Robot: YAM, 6 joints.
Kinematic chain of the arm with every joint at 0, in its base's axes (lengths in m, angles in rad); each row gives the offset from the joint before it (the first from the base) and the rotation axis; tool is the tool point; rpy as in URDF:
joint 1: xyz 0 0 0.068 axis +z
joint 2: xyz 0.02 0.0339 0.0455 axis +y
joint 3: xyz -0.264 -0.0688 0 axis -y
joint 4: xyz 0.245 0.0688 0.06 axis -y
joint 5: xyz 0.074 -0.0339 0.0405 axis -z
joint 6: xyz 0.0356 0 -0.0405 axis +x
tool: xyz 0 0 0 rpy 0 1.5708 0
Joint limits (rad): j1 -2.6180..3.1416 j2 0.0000..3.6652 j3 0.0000..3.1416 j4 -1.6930..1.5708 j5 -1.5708..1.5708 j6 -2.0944..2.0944
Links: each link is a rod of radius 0.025 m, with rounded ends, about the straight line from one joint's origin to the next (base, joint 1, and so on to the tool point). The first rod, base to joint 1, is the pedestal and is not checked.
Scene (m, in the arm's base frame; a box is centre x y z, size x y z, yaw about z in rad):
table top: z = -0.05
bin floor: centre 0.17 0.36 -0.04 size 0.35 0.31 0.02 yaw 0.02
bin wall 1: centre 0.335 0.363 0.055 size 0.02 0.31 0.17 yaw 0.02
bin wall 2: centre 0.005 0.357 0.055 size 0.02 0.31 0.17 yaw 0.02
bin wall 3: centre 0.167 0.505 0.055 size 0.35 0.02 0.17 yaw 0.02
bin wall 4: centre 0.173 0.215 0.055 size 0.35 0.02 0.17 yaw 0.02
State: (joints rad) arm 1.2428 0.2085 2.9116 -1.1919 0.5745 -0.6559
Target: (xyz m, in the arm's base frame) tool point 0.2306 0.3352 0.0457
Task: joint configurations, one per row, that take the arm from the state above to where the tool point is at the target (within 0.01 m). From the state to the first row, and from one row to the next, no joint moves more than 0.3 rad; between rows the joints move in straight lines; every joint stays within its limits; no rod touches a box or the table.
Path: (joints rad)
1: 1.2137 0.4905 2.7561 -1.1799 0.5646 -0.6559
2: 1.1845 0.7725 2.6006 -1.1680 0.5547 -0.6559
3: 1.1554 1.0545 2.4451 -1.1560 0.5448 -0.6559
4: 1.1263 1.3365 2.2895 -1.1441 0.5348 -0.6559
5: 1.0972 1.6185 2.1340 -1.1321 0.5249 -0.6559
6: 1.0680 1.9005 1.9785 -1.1202 0.5150 -0.6559
7: 1.0389 2.1825 1.8230 -1.1082 0.5051 -0.6559
8: 1.0098 2.4645 1.6675 -1.0963 0.4952 -0.6559

